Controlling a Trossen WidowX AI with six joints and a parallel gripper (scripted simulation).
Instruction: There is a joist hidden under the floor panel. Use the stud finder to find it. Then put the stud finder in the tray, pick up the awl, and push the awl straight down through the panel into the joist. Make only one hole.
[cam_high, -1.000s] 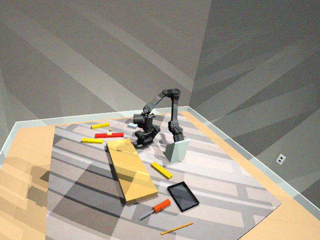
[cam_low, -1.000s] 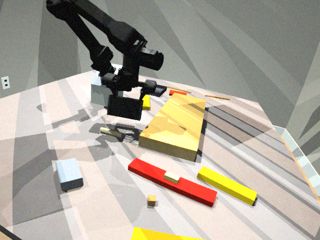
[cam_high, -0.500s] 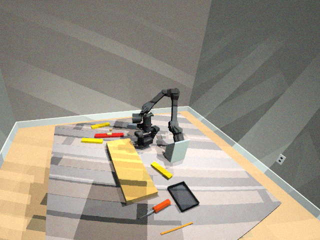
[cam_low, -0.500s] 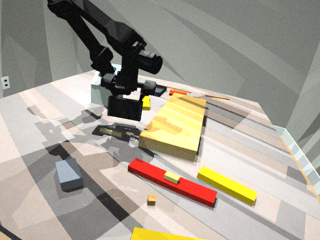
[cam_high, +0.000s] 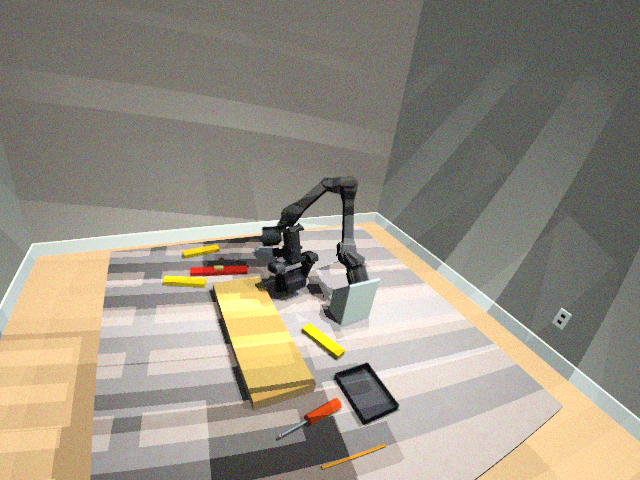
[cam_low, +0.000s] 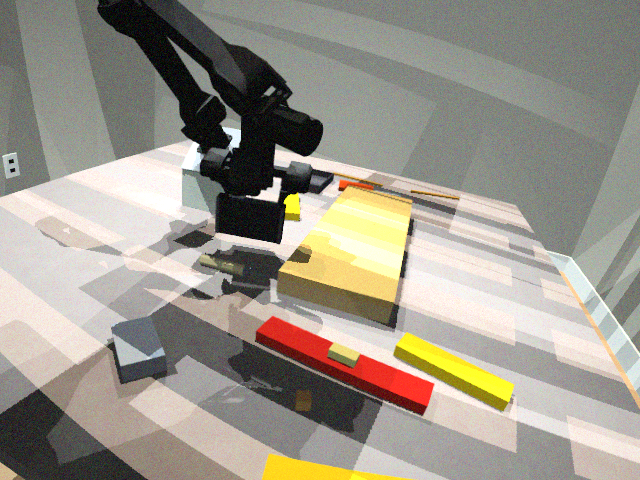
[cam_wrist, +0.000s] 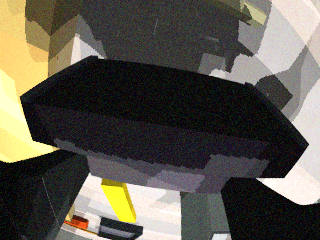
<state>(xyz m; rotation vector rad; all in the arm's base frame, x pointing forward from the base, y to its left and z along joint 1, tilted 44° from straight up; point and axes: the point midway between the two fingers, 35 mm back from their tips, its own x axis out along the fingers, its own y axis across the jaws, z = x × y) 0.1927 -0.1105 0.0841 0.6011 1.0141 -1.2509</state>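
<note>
My gripper tip is now 10 mm past the stud finder and 10 mm to the left of it. Round my gripper tip: awl (40 mm ahead, 100 mm to the right, 70 mm below); red level (250 mm ahead, 220 mm to the right, 60 mm below); grey-blue block (30 mm ahead, 330 mm to the right, 60 mm below).
</note>
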